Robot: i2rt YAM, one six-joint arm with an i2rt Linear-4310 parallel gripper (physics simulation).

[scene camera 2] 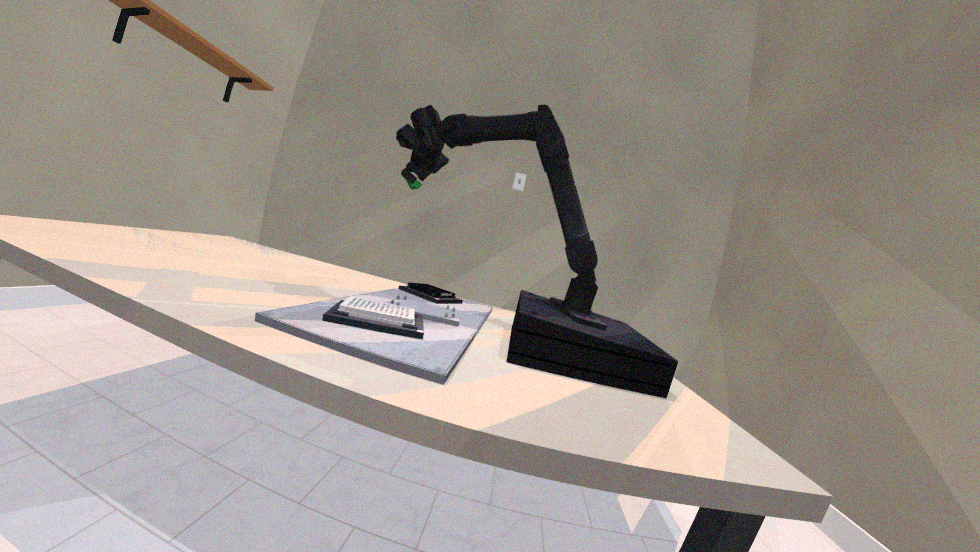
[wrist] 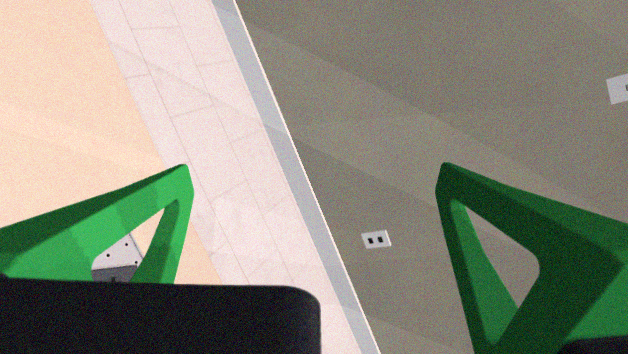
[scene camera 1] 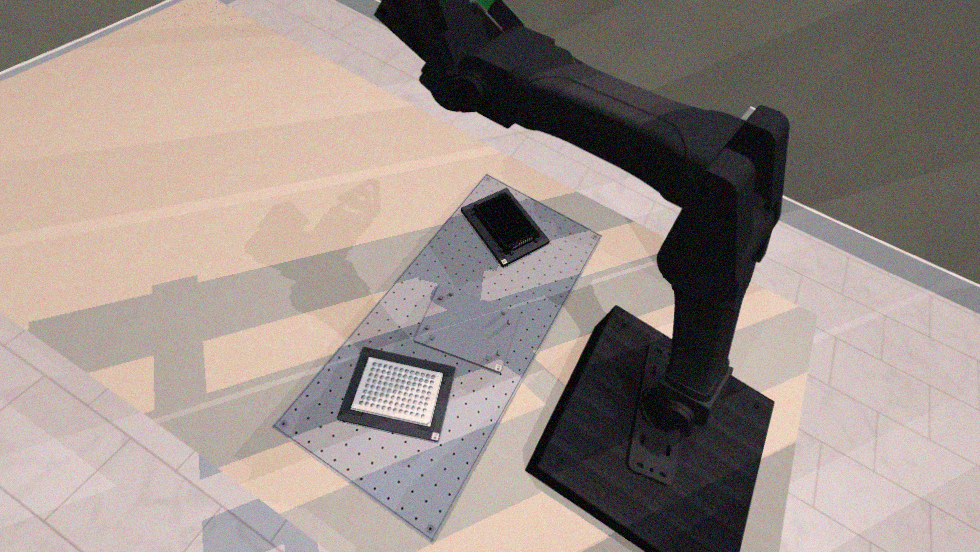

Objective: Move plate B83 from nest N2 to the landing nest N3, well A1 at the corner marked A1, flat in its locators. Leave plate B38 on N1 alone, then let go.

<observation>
The gripper (scene camera 2: 421, 179) is open, with nothing in its grasp. Further things: a white well plate (scene camera 1: 387, 389) and a black plate (scene camera 1: 509, 227).
The white well plate is seen too in scene camera 2 (scene camera 2: 357, 307). The gripper is seen too in the wrist view (wrist: 314, 177). The wrist view misses the white well plate: it is out of frame.
</observation>
